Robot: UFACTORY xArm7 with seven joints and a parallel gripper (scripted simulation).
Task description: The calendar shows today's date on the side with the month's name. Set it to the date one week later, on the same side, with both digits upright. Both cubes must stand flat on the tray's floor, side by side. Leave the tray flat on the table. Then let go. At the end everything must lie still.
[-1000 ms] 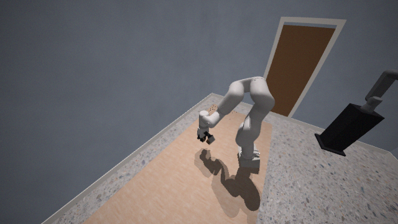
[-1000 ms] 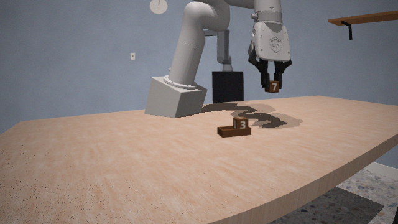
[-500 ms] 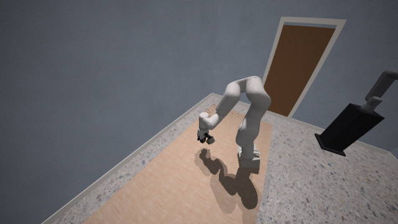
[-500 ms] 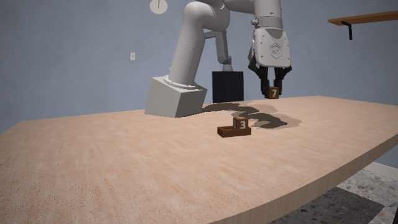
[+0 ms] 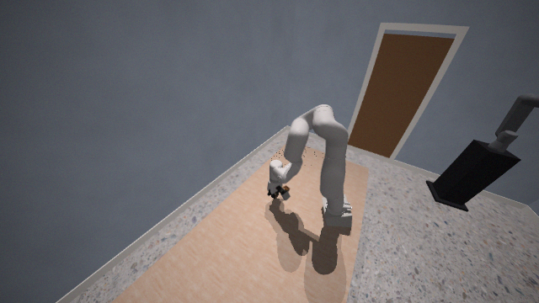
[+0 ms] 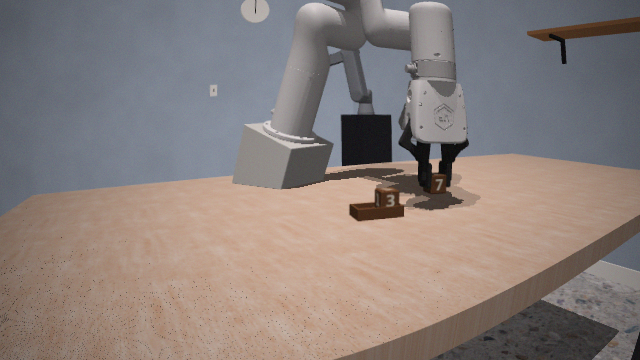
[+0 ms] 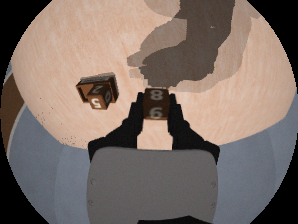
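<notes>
Now: the brown wooden tray 3 cm behind my hand, 10 cm to the right of it and 5 cm below it. From my hand the other things lie so: cube 1 cm below.
</notes>
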